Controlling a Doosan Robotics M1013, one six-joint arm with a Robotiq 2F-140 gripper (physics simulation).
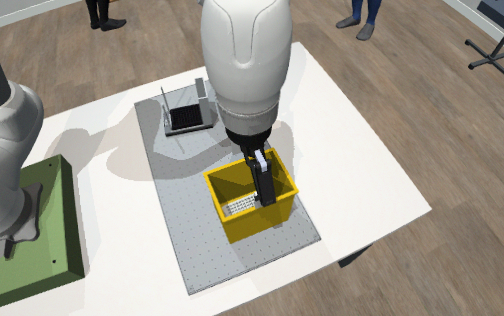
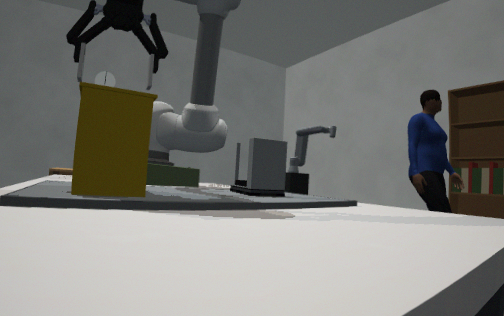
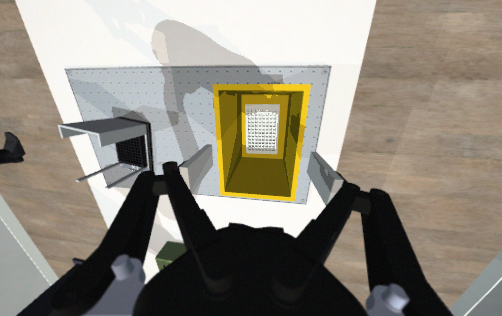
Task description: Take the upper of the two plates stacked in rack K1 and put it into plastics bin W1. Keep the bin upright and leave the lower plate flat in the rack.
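Places are measured from the arm's base along level axes (x ahead, y left, z up), in centimetres.
Where they show: gripper, fingertip midpoint: [image 1: 249, 177] [image 2: 115, 83] [image 3: 259, 158]; arm's base, link origin: [image 1: 13, 217] [image 2: 150, 164].
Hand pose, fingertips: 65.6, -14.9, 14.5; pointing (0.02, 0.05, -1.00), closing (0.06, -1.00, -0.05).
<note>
Each offset is from my fingertips to the top centre of the thing, as dx, dy, dz. Level surfaces: height alone.
Plastics bin W1, a yellow open-topped box @(+0.2, +0.5, -3.3) [image 1: 250, 226] [image 2: 112, 145] [image 3: 257, 175], stands upright on the grey perforated board. A white gridded plate @(-0.1, +0.9, -19.6) [image 1: 241, 204] [image 3: 262, 129] is inside, low down, and looks flat on the bin's floor. My gripper [image 1: 262, 197] [image 2: 114, 84] [image 3: 259, 158] is wide open and empty, with its fingertips around the height of the bin's rim or slightly above. Rack K1 @(-10.1, +38.2, -7.0) [image 1: 201, 90] [image 2: 267, 165] [image 3: 112, 131] stands apart from the bin, with a grey upright panel and thin posts. A black gridded plate @(-9.1, +38.1, -17.8) [image 1: 186, 116] [image 3: 131, 152] lies flat in it.
The grey board [image 1: 185, 240] [image 2: 210, 204] [image 3: 195, 75] lies on the white table @(dz -22.5) [image 1: 360, 165] [image 2: 225, 260]. A green base block [image 1: 45, 210] [image 2: 175, 175] stands beside the board. A person in blue [image 2: 429, 145] and a shelf unit [image 2: 452, 125] are in the background.
</note>
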